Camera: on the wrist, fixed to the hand. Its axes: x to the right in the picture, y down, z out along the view.
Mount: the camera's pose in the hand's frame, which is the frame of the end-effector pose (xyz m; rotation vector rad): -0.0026 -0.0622 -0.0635 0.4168 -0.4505 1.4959
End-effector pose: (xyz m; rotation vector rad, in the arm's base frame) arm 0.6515 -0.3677 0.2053 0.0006 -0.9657 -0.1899
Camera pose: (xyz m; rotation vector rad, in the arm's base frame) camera 0.6920 -0.4338 0.1617 -0.3841 -1.2056 1.4354
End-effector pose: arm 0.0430 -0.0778 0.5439 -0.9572 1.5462 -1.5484
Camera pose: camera -0.0121 -0.0465 0.6062 0.1950 1.0089 -0.4372
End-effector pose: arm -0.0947 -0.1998 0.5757 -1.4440 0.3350 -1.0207
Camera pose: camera -0.1661 -0.2278 0.6207 -0.6478 0.6541 0.4359
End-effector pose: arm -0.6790 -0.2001 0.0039 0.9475 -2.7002 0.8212
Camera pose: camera -0.6401 -0.2041 0.0838 0.8089 2.0586 -0.8971
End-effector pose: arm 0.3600 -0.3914 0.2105 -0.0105 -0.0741 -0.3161
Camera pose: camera 0.3427 -0.4511 0.1469 0.2679 -0.5405 1.2090
